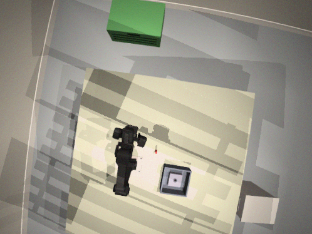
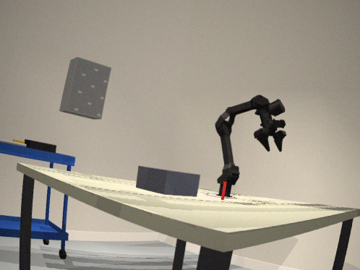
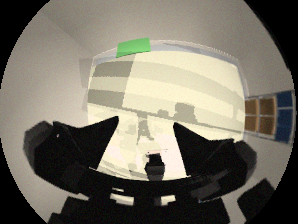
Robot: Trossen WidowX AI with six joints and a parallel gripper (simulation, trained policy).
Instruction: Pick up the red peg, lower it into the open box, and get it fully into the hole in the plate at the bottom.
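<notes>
The red peg is 200 mm below my gripper tip, 160 mm to the right of it and 150 mm ahead of it. Also, from my gripper tip: grey box (370 mm to the right, 280 mm ahead, 220 mm below).
</notes>
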